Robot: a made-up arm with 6 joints. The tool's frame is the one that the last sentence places.
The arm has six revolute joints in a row. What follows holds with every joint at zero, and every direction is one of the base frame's.
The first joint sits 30 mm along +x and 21 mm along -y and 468 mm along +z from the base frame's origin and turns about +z.
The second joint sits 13 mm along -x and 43 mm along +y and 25 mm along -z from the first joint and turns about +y.
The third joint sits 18 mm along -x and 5 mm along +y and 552 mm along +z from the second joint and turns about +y.
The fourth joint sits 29 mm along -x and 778 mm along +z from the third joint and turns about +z.
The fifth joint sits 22 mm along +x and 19 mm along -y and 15 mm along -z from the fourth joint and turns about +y.
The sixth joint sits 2 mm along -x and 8 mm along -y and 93 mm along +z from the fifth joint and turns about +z.
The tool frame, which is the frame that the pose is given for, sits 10 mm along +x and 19 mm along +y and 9 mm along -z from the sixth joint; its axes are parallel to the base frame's.
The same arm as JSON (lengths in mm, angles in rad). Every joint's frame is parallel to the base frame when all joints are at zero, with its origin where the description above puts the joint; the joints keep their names.
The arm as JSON. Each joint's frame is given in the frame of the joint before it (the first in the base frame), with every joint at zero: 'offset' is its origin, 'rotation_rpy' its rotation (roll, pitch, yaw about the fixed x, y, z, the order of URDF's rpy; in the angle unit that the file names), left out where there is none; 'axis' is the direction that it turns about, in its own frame. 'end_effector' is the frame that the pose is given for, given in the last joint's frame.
{"length_unit": "mm", "angle_unit": "rad", "chain": [{"id": "joint 1", "offset": [30.0, -21.0, 468.0], "axis": [0.0, 0.0, 1.0]}, {"id": "joint 2", "offset": [-13.0, 43.0, -25.0], "axis": [0.0, 1.0, 0.0]}, {"id": "joint 3", "offset": [-18.0, 5.0, 552.0], "axis": [0.0, 1.0, 0.0]}, {"id": "joint 4", "offset": [-29.0, 0.0, 778.0], "axis": [0.0, 0.0, 1.0]}, {"id": "joint 5", "offset": [22.0, -19.0, -15.0], "axis": [0.0, 1.0, 0.0]}, {"id": "joint 6", "offset": [-2.0, -8.0, 93.0], "axis": [0.0, 0.0, 1.0]}], "end_effector": {"offset": [10.0, 19.0, -9.0]}}
